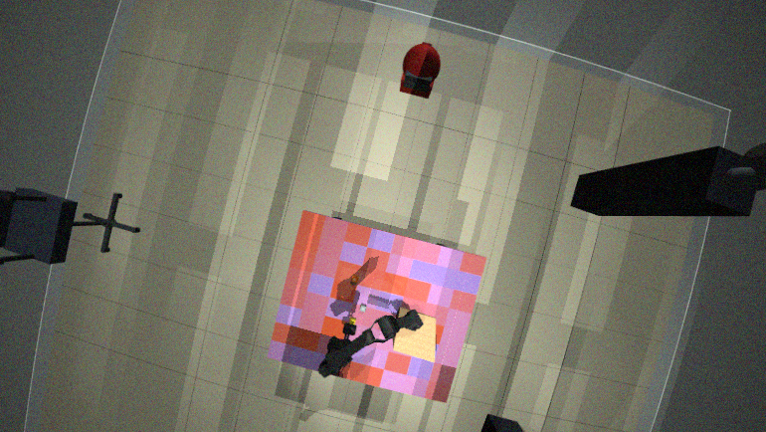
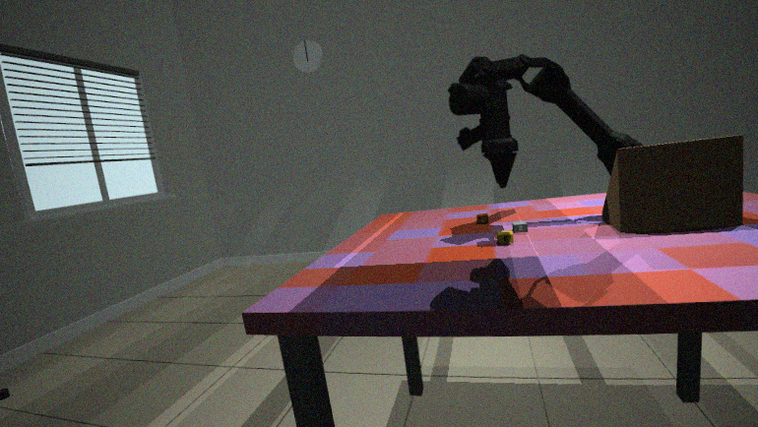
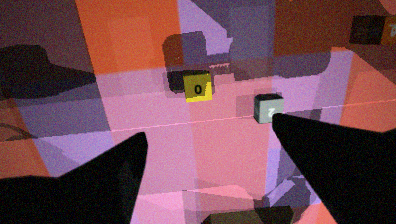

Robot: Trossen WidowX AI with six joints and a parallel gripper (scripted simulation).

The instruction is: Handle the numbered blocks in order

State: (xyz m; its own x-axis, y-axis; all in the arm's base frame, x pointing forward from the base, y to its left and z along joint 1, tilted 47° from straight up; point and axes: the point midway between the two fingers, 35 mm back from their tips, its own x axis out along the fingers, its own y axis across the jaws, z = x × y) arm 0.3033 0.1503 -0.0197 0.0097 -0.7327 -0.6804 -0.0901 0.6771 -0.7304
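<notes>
Now: the yellow block 110 mm below my gripper tip. Also, from my gripper tip: grey block (30 mm behind, 90 mm to the right, 110 mm below); then orange block (60 mm ahead, 240 mm to the right, 110 mm below).
</notes>
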